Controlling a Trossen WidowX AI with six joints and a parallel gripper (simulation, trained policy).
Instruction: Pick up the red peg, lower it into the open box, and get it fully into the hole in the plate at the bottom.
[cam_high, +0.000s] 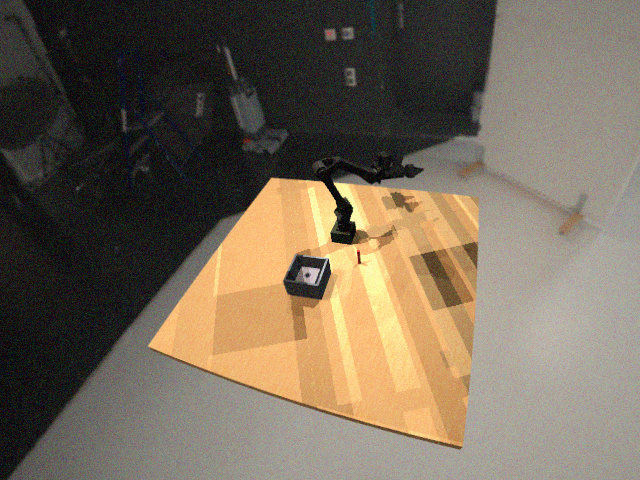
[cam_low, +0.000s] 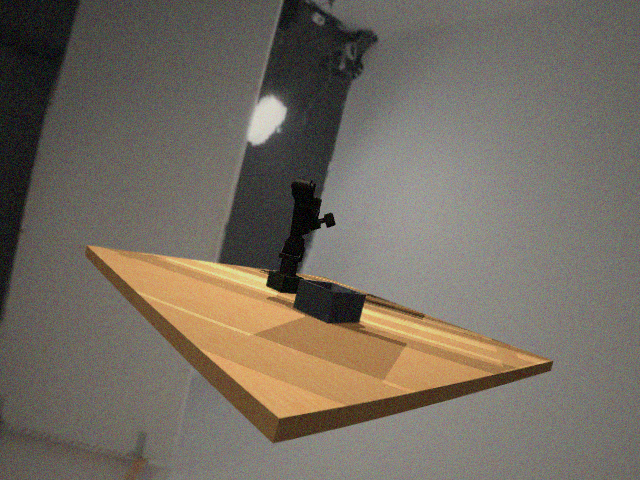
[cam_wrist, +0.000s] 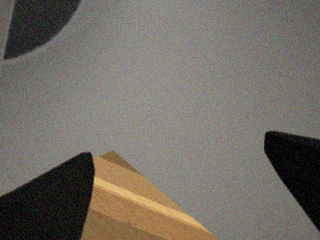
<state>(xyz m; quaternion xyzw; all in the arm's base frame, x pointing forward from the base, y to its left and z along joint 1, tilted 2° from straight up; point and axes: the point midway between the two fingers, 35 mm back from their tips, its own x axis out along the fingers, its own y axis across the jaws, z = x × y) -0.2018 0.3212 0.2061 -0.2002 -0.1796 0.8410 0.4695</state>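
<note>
My gripper tip is now 390 mm short of the red peg, 240 mm to the left of it and 240 mm above it. Round my gripper tip: dark box: 540 mm ahead, 440 mm to the right, 250 mm below; then grey plate: 540 mm ahead, 440 mm to the right, 230 mm below.
</note>
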